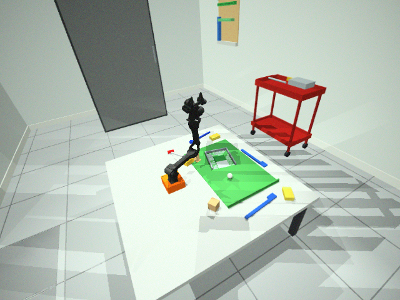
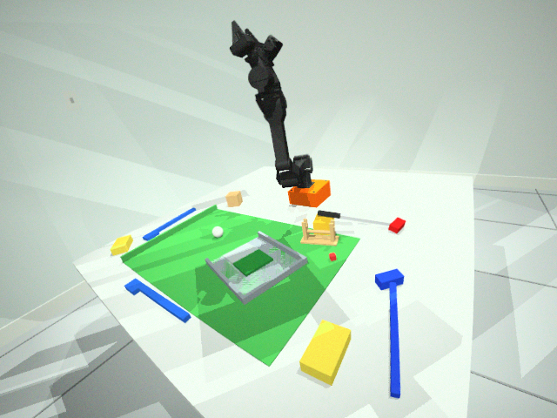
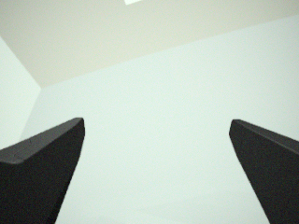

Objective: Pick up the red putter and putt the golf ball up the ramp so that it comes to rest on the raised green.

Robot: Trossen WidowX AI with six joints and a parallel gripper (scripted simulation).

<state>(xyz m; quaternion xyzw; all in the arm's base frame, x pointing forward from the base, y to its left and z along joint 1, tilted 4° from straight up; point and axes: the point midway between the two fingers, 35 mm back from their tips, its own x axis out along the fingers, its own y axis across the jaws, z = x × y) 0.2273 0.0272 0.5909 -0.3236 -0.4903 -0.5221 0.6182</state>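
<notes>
The yellow block lies 3 cm behind my gripper tip, 19 cm to the left of it and 65 cm below it. From my gripper tip the other things lie so: white golf ball (14 cm ahead, 18 cm to the right, 65 cm below); small red cube (13 cm ahead, 28 cm to the left, 67 cm below); green mat (21 cm ahead, 6 cm to the right, 68 cm below).
</notes>
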